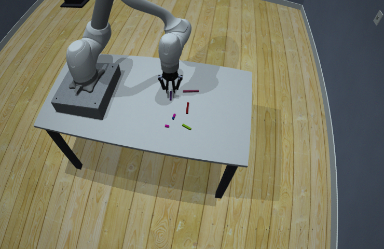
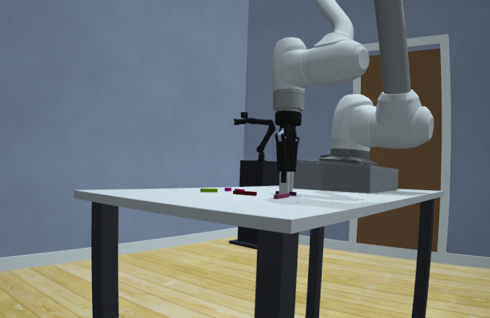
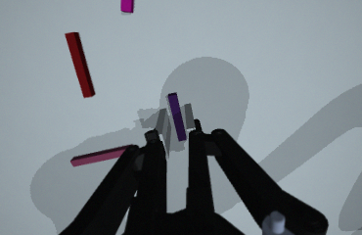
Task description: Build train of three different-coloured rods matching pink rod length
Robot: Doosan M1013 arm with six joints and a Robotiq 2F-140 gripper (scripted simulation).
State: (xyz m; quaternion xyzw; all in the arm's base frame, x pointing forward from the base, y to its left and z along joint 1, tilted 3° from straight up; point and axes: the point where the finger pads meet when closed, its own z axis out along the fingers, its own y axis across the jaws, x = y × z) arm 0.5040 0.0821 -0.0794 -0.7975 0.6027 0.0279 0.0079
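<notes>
Right now my hand is 3 cm above the purple rod. Also, from my hand: red rod (11 cm ahead, 5 cm to the right, 3 cm below); pink rod (10 cm ahead, 6 cm to the left, 3 cm below); blue rod (14 cm to the right, 6 cm ahead, 3 cm below).
</notes>
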